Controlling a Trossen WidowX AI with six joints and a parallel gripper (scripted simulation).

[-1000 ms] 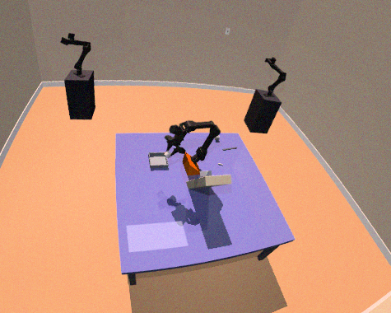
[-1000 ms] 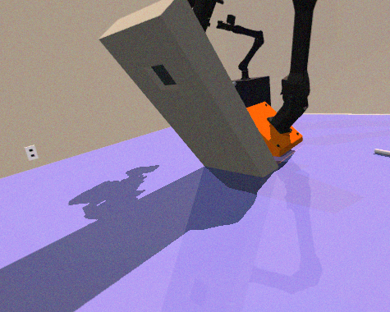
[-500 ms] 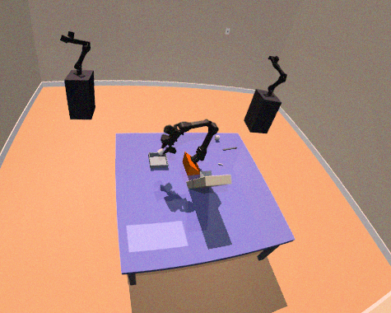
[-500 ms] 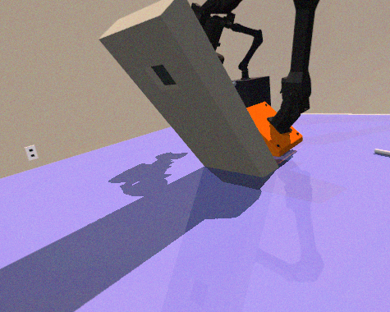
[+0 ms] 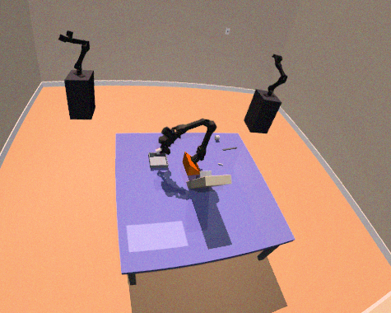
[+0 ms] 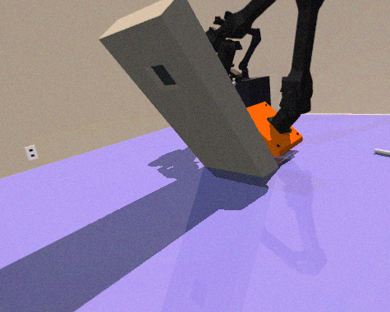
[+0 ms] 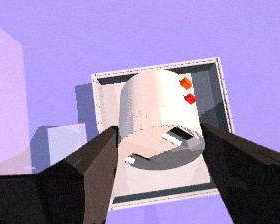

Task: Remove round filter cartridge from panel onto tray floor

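Now: gripper tip 20 mm past the grey tray and 130 mm above it. Also, from my gripper tip: round grey filter cartridge (right at my gripper tip).
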